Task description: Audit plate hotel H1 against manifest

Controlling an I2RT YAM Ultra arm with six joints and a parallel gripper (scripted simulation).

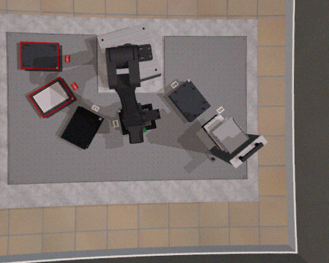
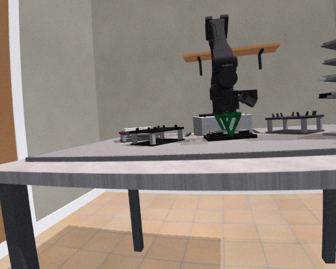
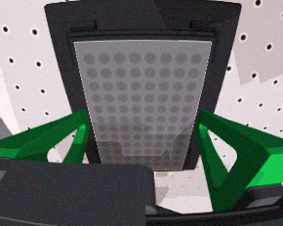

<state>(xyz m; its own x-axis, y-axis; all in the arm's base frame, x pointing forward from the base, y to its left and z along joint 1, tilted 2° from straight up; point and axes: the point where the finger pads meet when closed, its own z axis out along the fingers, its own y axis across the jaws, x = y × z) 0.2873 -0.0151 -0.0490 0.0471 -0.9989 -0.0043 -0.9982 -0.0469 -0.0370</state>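
The recovery nest N6 is 2 cm below my hand. From my hand the other things lie so: regrip nest RG: 5 cm behind, 26 cm to the left, 3 cm above; then landing nest L1: 25 cm to the right, 2 cm above; then white plate: 16 cm behind, 36 cm to the right, 3 cm above.
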